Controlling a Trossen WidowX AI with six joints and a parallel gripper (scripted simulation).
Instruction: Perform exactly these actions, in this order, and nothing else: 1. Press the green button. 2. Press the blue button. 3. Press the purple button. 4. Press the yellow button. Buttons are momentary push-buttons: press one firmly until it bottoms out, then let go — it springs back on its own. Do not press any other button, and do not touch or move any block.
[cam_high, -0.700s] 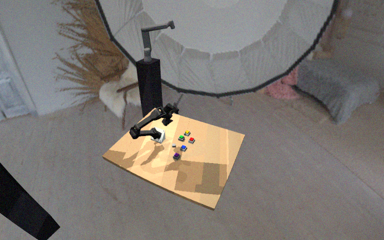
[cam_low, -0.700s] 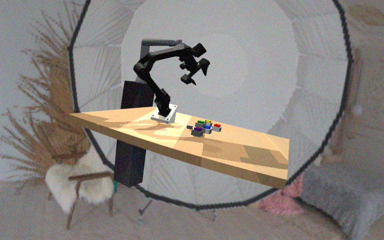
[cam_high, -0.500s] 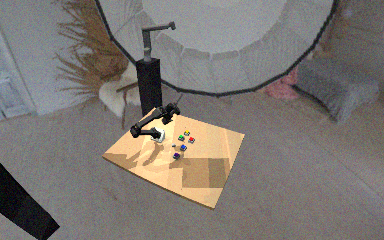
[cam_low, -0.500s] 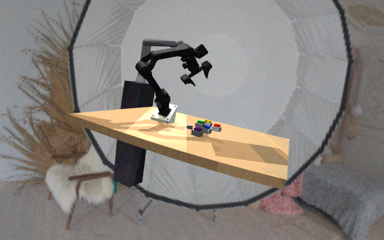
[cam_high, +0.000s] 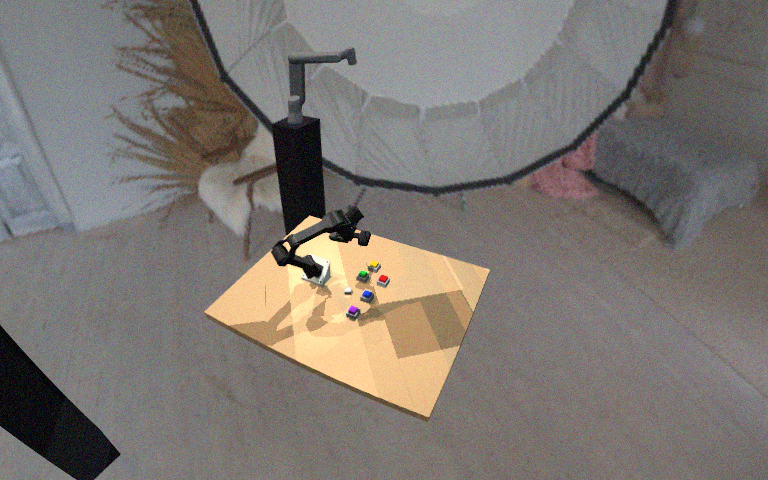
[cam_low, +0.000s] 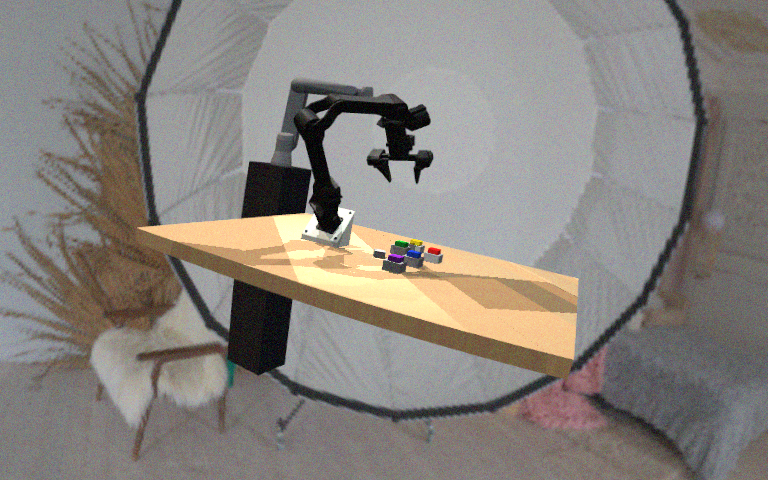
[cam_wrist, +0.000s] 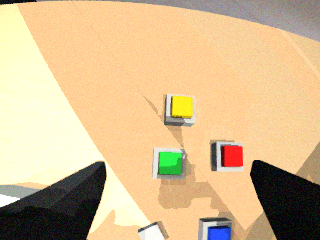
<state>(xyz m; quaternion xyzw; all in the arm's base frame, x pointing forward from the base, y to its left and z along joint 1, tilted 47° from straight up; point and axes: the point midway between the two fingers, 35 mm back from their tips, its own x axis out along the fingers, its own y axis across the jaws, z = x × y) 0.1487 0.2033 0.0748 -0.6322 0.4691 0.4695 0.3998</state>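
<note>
My gripper tip is 2 cm short of the green button, 1 cm to the right of it and 18 cm above it. Also, from my gripper tip: red button 12 cm ahead, 4 cm to the left, 18 cm below; yellow button 3 cm ahead, 11 cm to the left, 18 cm below; small grey block 1 cm ahead, 10 cm to the right, 21 cm below.
</note>
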